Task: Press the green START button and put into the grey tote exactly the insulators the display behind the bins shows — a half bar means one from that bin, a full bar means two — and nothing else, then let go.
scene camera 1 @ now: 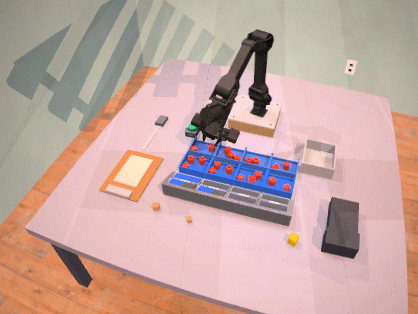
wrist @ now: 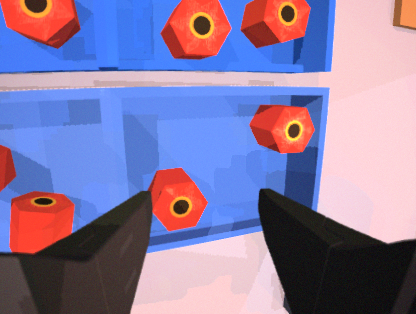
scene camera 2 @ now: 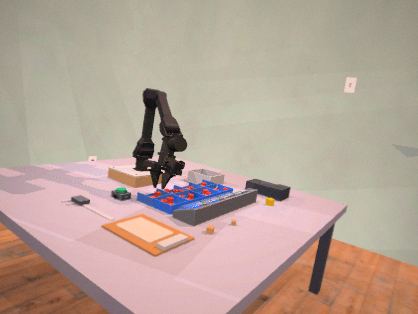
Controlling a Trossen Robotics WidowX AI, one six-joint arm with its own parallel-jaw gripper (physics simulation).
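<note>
My gripper (scene camera 1: pixel 212 139) (scene camera 2: pixel 159 187) (wrist: pixel 205 199) is open and empty above the back-row bin nearest the START button. In the wrist view one red insulator (wrist: pixel 179 200) lies beside the left fingertip, and another insulator (wrist: pixel 282 129) lies in that bin's far right corner. The blue bins (scene camera 1: pixel 220 180) (scene camera 2: pixel 152 203) (wrist: pixel 215 145) stand in two rows and hold several red insulators. The grey display (scene camera 1: pixel 225 205) (scene camera 2: pixel 217 207) shows a full blue bar in its first cell and a half bar in its second. The green START button (scene camera 1: pixel 192 128) (scene camera 2: pixel 121 190) is unobstructed. No insulator shows in the grey tote (scene camera 1: pixel 318 171) (scene camera 2: pixel 197 176).
A black box (scene camera 1: pixel 341 227) (scene camera 2: pixel 267 189) and a yellow cube (scene camera 1: pixel 293 239) (scene camera 2: pixel 270 202) lie beyond the display's end. Two small orange cubes (scene camera 1: pixel 156 206) (scene camera 1: pixel 188 219) lie before it. An orange clipboard (scene camera 1: pixel 111 176) (scene camera 2: pixel 119 231) and a dark grey block (scene camera 1: pixel 161 120) (scene camera 2: pixel 80 200) lie to the left.
</note>
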